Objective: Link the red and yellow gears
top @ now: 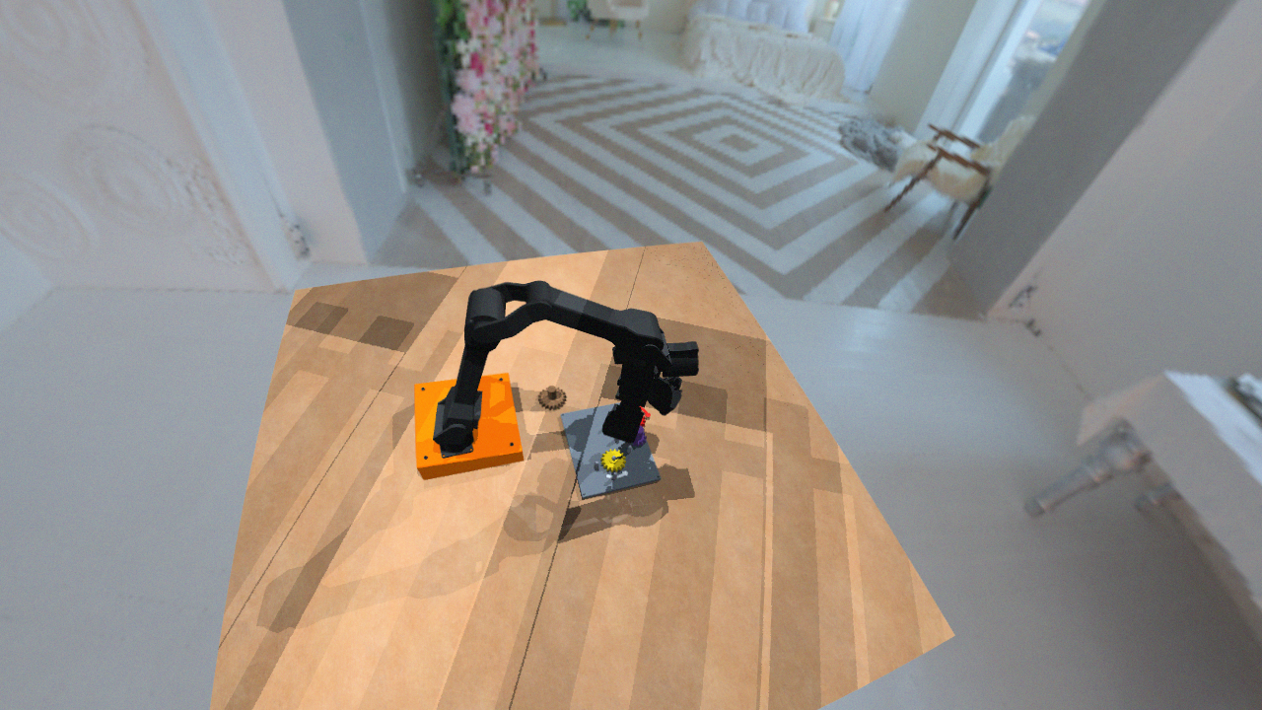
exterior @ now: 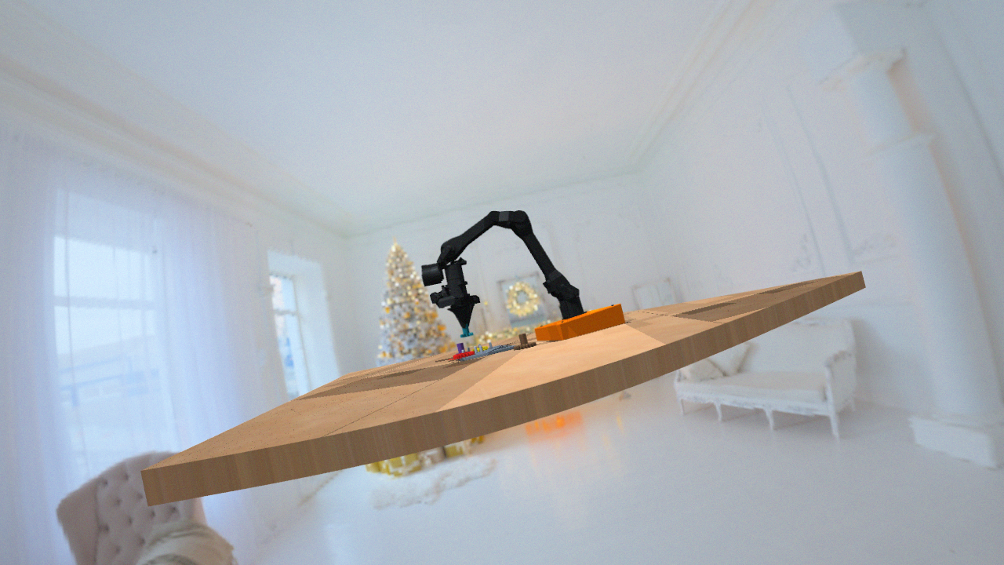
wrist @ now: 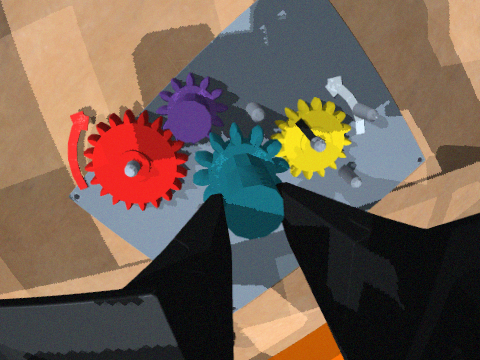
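Right now the purple gear is 30 mm ahead of my gripper tip and 70 mm below it. The rest, counted from my gripper tip: red gear: 30 mm ahead, 50 mm to the left, 80 mm below; teal gear: 10 mm below; yellow gear: 40 mm behind, 40 mm to the right, 80 mm below.
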